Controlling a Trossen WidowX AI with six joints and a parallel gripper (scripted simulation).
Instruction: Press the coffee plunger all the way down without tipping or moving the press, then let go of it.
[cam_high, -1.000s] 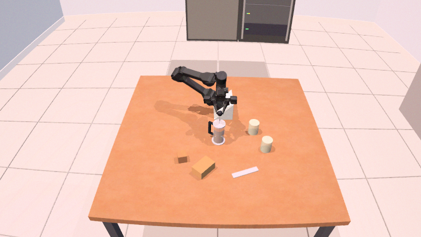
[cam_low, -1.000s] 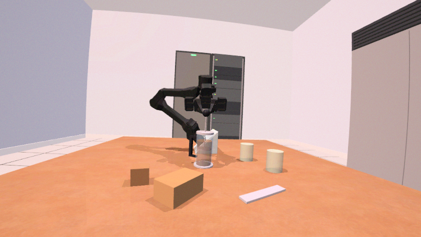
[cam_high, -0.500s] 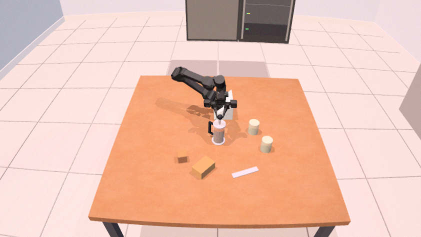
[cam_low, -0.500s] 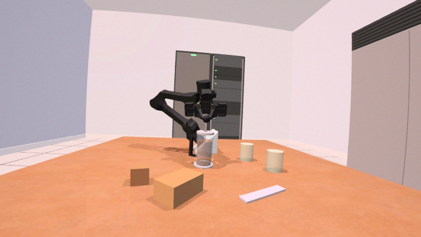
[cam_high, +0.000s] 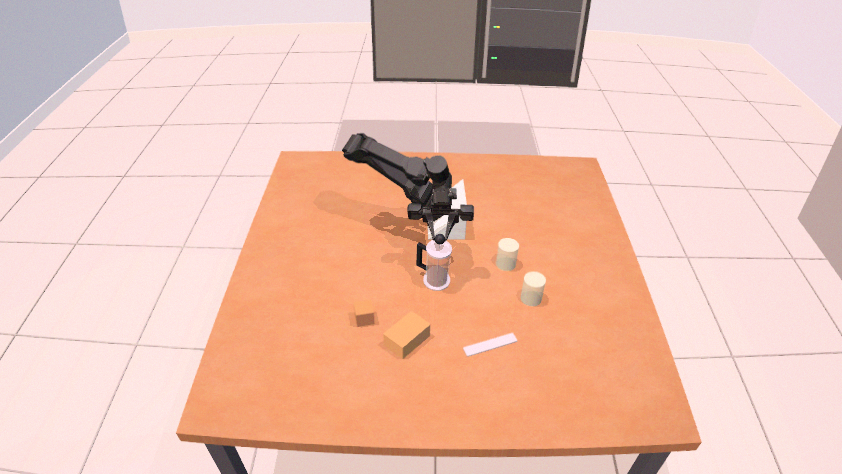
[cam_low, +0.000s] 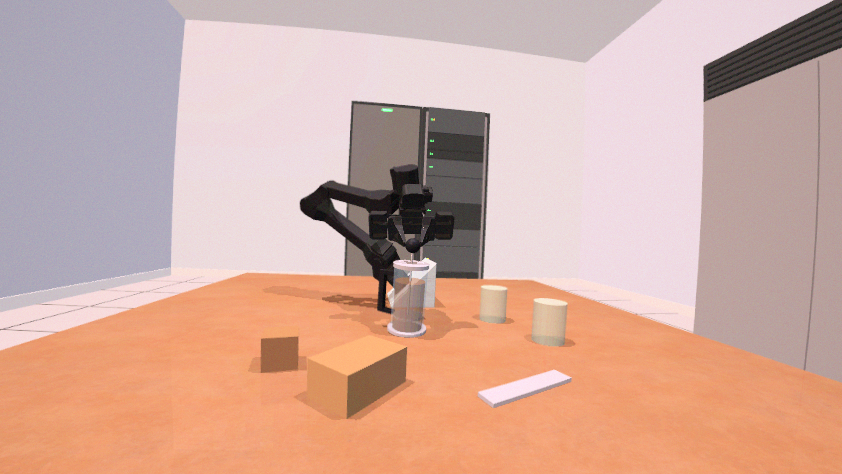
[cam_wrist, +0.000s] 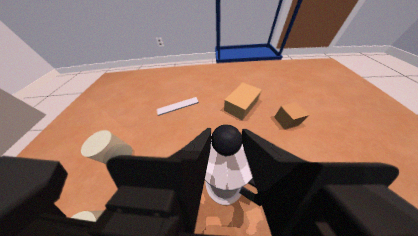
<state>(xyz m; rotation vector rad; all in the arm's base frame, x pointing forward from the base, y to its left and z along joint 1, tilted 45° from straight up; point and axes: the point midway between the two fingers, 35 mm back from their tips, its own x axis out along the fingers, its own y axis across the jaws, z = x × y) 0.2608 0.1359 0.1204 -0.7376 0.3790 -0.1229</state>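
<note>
The glass coffee press lies 2 cm behind my gripper tip, 2 cm to the right of it and 9 cm below it.
</note>
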